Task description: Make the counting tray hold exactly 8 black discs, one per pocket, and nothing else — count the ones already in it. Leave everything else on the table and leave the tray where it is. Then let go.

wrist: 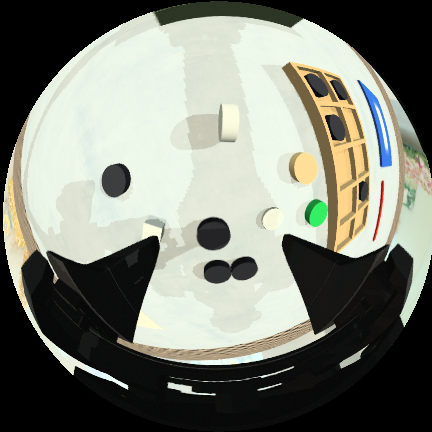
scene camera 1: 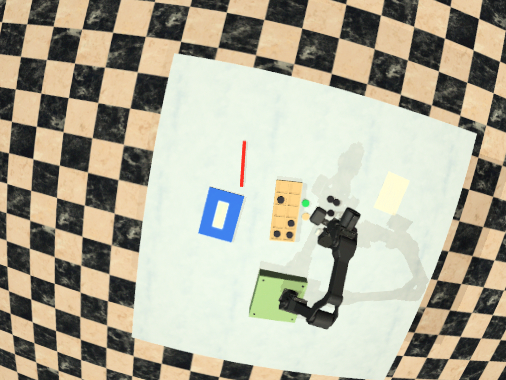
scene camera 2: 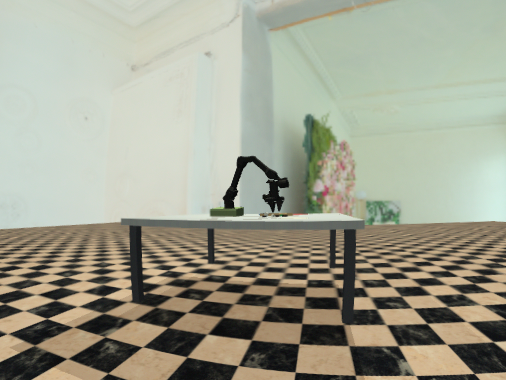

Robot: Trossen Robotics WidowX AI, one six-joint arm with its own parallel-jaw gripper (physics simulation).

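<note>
The wooden counting tray (scene camera 1: 294, 200) (wrist: 321, 150) has two columns of pockets. At its end nearest the robot base, two black discs (scene camera 1: 277, 234) (scene camera 1: 289, 235) fill the first row. Another black disc (scene camera 1: 291, 223) (wrist: 335, 127) is in the second row. Further along, a black disc (scene camera 1: 280, 200) (wrist: 364, 191) sits in the far column. Loose black discs (scene camera 1: 330, 199) (wrist: 217, 271) (wrist: 244, 268) (wrist: 116, 180) lie beside the tray. My gripper (scene camera 1: 333, 218) (scene camera 2: 276, 210) (wrist: 221, 241) is open and empty, low above another loose black disc (wrist: 213, 233) that shows between its fingertips.
Near the tray lie a green disc (scene camera 1: 305, 203) (wrist: 316, 213), a tan disc (scene camera 1: 305, 216) (wrist: 303, 168), an ivory disc (wrist: 273, 219), a thick cream disc (wrist: 229, 122) and a white block (wrist: 151, 230). A blue panel (scene camera 1: 205, 220), red stick (scene camera 1: 243, 165) and cream sheet (scene camera 1: 391, 193) lie further out.
</note>
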